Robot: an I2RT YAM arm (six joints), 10 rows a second.
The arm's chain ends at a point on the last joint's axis. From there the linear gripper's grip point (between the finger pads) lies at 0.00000 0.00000 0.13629 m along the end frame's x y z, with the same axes.
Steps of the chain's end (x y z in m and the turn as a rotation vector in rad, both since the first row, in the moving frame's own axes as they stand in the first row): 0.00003, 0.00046, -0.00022, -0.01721, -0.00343, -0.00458; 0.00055, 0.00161, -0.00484, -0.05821, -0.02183, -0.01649; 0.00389, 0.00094, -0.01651, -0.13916, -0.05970, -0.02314; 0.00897, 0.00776, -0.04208, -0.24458, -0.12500, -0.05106; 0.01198, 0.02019, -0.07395, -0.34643, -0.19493, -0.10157
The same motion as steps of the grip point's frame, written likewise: -0.00043, 0.00281, -0.00024, -0.01721, -0.00343, -0.00458; -0.00236, 0.00956, -0.00510, -0.05821, -0.02183, -0.01649; -0.00400, 0.01993, -0.01807, -0.13916, -0.05970, -0.02314; -0.00700, 0.04109, -0.04719, -0.24458, -0.12500, -0.05106; -0.01148, 0.06742, -0.08457, -0.34643, -0.19493, -0.10157
